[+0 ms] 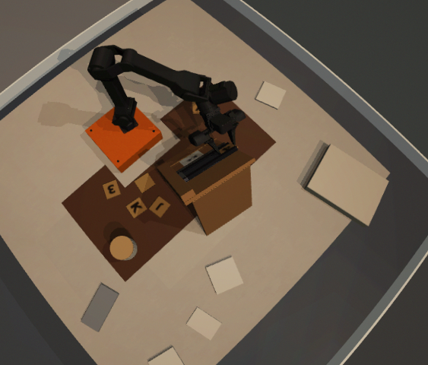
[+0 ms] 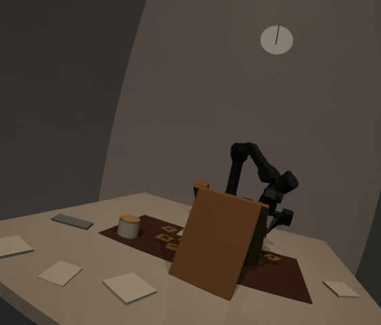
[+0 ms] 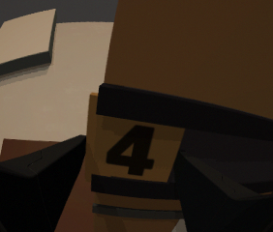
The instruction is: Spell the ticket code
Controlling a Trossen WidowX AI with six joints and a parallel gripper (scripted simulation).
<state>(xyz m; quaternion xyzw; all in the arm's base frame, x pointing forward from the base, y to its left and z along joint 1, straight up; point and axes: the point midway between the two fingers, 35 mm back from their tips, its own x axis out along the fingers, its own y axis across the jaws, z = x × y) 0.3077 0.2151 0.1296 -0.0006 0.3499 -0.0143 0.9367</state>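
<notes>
Now: gripper tip 60 mm past the pale ticket, 100 mm to the left of it and 80 mm above it. The rest, counted from my gripper tip: dark brown mat (130 mm behind, 200 mm to the right, 170 mm below); tile marked 4 (right at my gripper tip); tile marked y (260 mm behind, 70 mm to the left, 170 mm below).
</notes>
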